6 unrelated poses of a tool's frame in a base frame.
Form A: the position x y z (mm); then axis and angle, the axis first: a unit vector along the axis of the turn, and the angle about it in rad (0 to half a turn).
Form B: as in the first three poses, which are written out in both.
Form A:
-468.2, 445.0, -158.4, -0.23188, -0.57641, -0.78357, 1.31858
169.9, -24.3, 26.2, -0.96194, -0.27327, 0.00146, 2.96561
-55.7, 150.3, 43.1, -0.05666, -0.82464, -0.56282, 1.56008
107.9, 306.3, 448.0, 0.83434, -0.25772, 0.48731, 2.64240
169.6, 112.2, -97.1, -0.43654, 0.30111, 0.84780, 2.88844
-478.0, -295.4, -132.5, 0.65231, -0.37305, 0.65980, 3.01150
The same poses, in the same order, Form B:
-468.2, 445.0, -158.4, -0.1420, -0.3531, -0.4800, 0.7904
169.9, -24.3, 26.2, -0.9582, -0.2722, 0.0015, 0.0879
-55.7, 150.3, 43.1, -0.0398, -0.5800, -0.3958, 0.7109
107.9, 306.3, 448.0, 0.8085, -0.2497, 0.4722, 0.2470
169.6, 112.2, -97.1, -0.4330, 0.2987, 0.8410, 0.1262
-478.0, -295.4, -132.5, 0.6509, -0.3723, 0.6584, 0.0650

